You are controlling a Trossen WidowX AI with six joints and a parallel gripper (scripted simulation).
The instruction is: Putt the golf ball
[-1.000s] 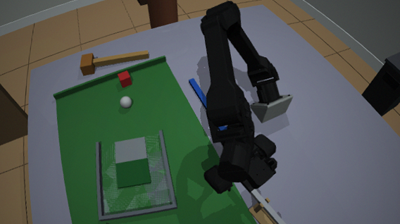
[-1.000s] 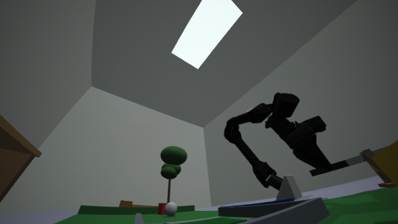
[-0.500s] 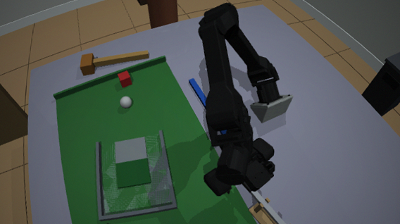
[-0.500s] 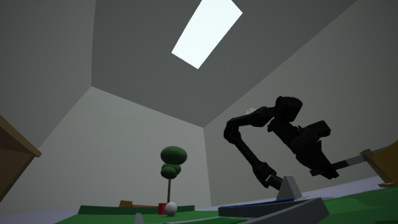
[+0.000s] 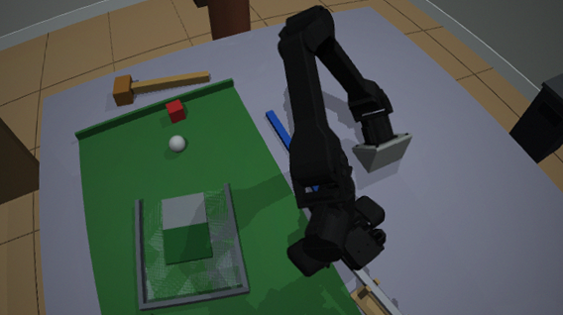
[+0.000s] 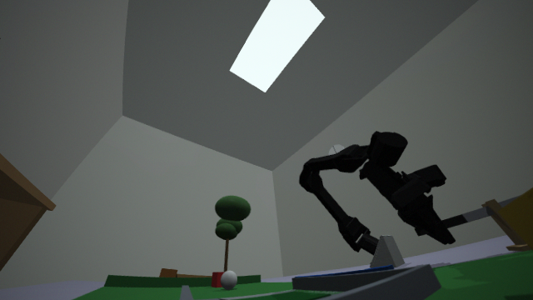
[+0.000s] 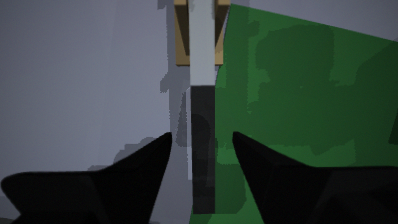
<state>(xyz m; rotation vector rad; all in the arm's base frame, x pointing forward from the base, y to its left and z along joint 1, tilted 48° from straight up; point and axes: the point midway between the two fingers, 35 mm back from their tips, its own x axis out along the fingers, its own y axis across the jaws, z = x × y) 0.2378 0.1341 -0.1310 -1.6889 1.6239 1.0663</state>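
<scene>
The red putter is 20 mm behind my gripper tip, 110 mm to the left of it and 30 mm above it. The rest, counted from my gripper tip: white golf ball 210 mm ahead, 420 mm to the right, 10 mm below; then wooden rack 20 mm behind, 130 mm to the left; then dark green back wall 240 mm ahead, 590 mm to the right, 20 mm below.
</scene>
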